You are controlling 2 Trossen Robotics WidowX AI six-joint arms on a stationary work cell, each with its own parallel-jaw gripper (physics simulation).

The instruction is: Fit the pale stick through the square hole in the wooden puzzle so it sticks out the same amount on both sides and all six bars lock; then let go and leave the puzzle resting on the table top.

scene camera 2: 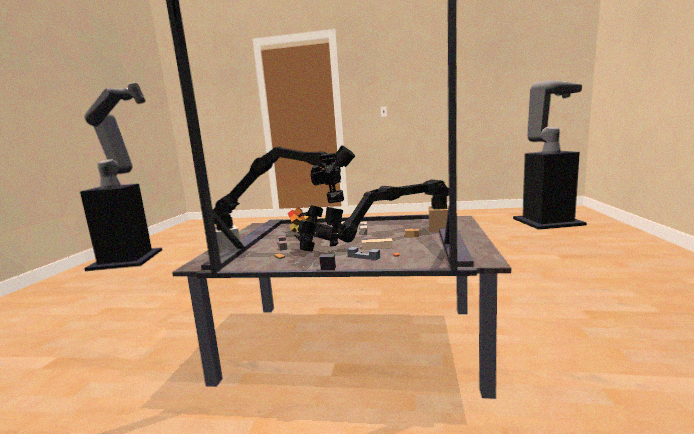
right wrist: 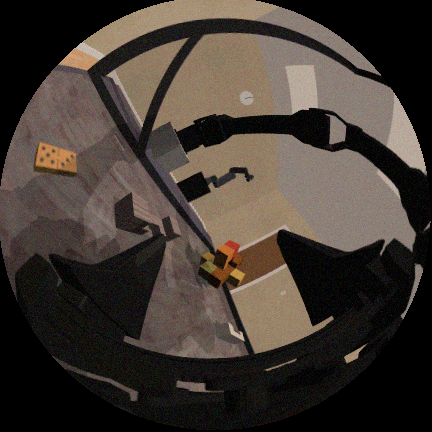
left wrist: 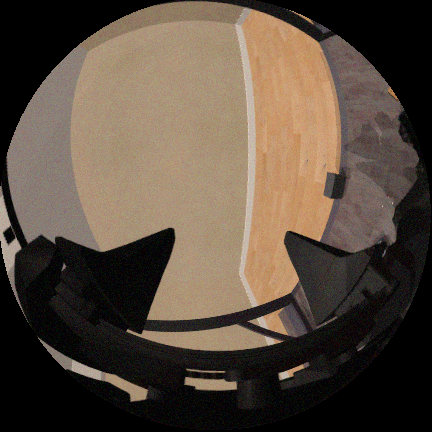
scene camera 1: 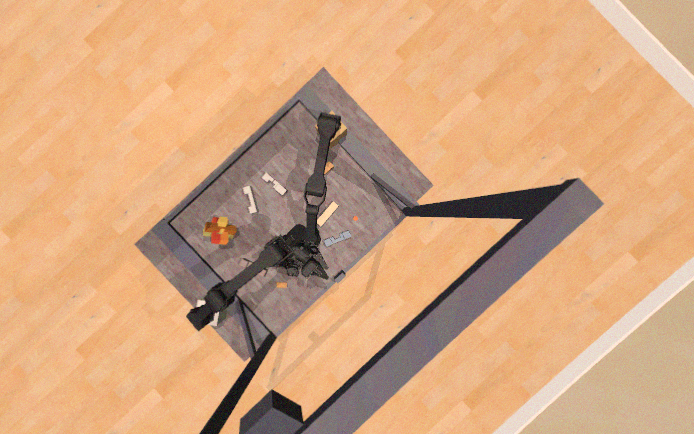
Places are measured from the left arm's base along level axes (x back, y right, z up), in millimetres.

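Pixels of known places: left gripper, fingertip midpoint: [scene camera 2: 330, 185] [left wrist: 232, 235] [scene camera 1: 327, 273]; right gripper, fingertip midpoint: [scene camera 2: 297, 224] [right wrist: 222, 238]; left arm's base at its link origin: [right wrist: 179, 141]; right arm's base at its link origin: [scene camera 2: 439, 207] [scene camera 1: 330, 127].
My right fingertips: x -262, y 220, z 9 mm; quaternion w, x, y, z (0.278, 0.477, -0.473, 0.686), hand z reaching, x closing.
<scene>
Ahead of a thing's pixels: the offset from my right fingertips to its top centre.
The wooden puzzle [scene camera 1: 220, 230] [scene camera 2: 296, 219] [right wrist: 221, 265], a cross-shaped cluster of red, orange, yellow and brown bars, stands on the table at the left in scene camera 1. Its square hole cannot be made out. The pale stick @[dz -72, dx -255, dy +219 mm] [scene camera 1: 327, 213] [scene camera 2: 377, 243] lies flat on the table, apart from the puzzle, right of the grippers in scene camera 1. My left gripper [scene camera 2: 340, 175] [left wrist: 232, 235] is open and empty, high above the table. My right gripper [scene camera 2: 309, 226] [right wrist: 222, 238] is open and empty, lower down; the puzzle shows beyond its fingers in the right wrist view.
A blue-grey notched bar @[dz -72, dx -151, dy +286 mm] [scene camera 1: 337, 238] [scene camera 2: 363, 253] lies near the pale stick. Two white notched bars @[dz -72, dx -260, dy -144 mm] [scene camera 1: 250, 199] @[dz -72, dx -350, dy -45 mm] [scene camera 1: 274, 184] lie right of the puzzle. A domino @[dz -95, dx +111, dy +63 mm] [scene camera 1: 281, 285] [right wrist: 55, 159] and a black box @[dz -46, dx +19, dy +327 mm] [scene camera 1: 339, 276] [scene camera 2: 327, 261] [left wrist: 334, 185] are near the front edge.
</scene>
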